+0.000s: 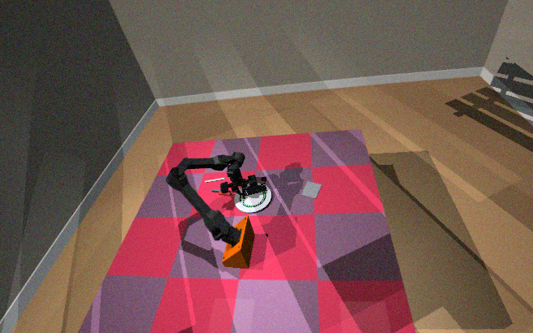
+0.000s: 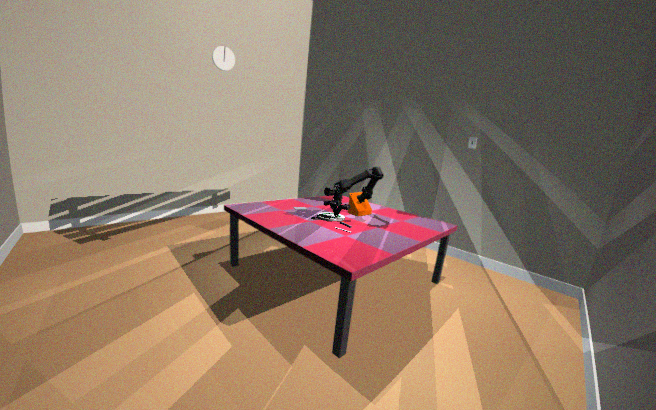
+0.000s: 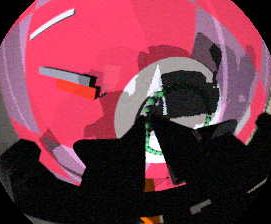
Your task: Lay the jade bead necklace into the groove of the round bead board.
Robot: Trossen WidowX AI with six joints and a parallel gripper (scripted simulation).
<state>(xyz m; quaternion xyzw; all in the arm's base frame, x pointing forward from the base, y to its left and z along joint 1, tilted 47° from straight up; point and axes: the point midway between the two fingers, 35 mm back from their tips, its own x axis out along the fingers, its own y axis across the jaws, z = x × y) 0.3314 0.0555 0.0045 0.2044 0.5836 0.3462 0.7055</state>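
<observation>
My gripper tip is 60 mm to the left of the round white bead board, 10 mm past it and 10 mm above it. Also, from my gripper tip: red-handled tool: 120 mm to the left, 40 mm ahead, 10 mm below; then flat grey pad: 370 mm to the right, 20 mm below, 20 mm ahead; then thin white rod: 190 mm to the left, 140 mm ahead, 20 mm below.
</observation>
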